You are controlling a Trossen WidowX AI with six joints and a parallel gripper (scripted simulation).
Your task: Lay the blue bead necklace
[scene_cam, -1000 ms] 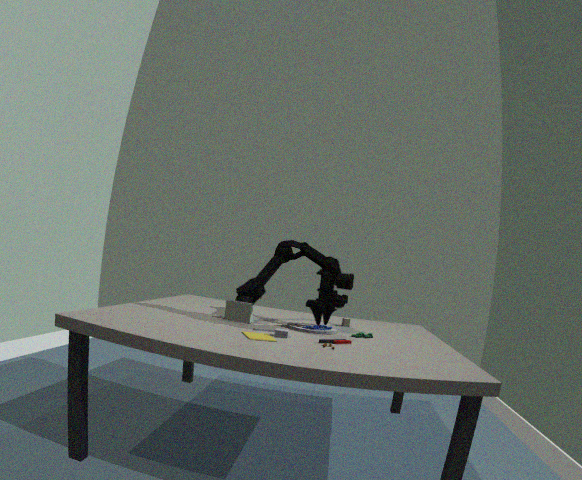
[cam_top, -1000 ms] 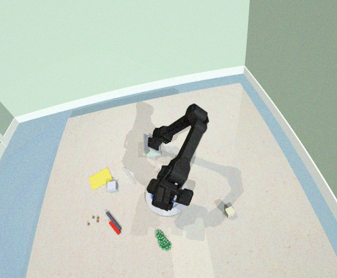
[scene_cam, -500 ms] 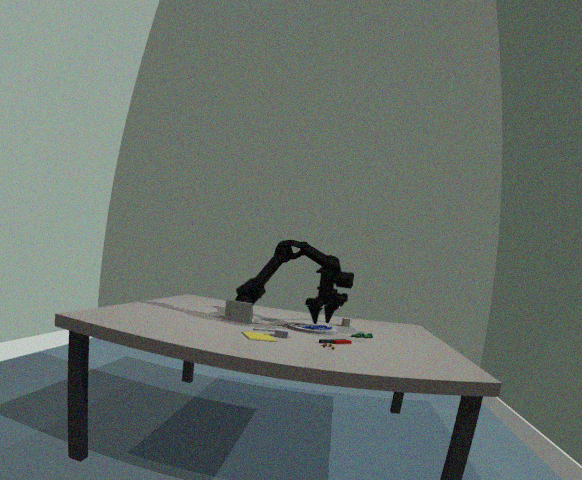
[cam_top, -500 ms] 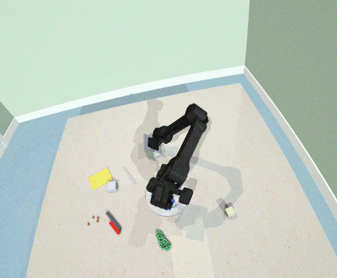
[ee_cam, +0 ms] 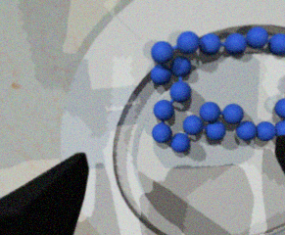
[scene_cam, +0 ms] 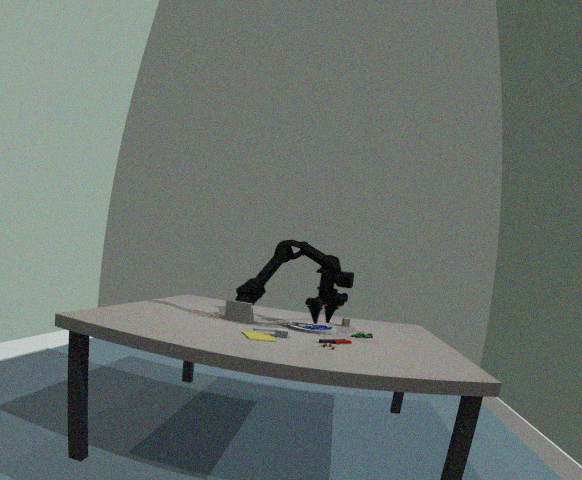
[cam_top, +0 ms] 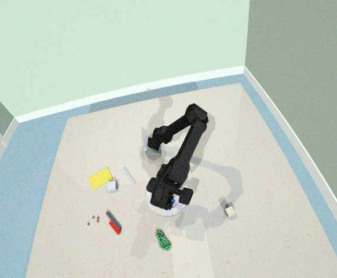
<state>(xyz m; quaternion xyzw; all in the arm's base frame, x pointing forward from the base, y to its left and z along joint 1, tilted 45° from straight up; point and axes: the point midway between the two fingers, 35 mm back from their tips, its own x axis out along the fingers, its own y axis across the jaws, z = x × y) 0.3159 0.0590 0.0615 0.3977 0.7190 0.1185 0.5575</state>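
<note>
My gripper tip is now 3 cm past the round bead board, 2 cm to the left of it and 2 cm above it. Round my gripper tip: grey tool 27 cm to the right, 9 cm ahead, 2 cm below; then cream cube 23 cm to the left, 9 cm ahead, 1 cm below; then stick 22 cm to the right, 16 cm behind, 3 cm below.
</note>
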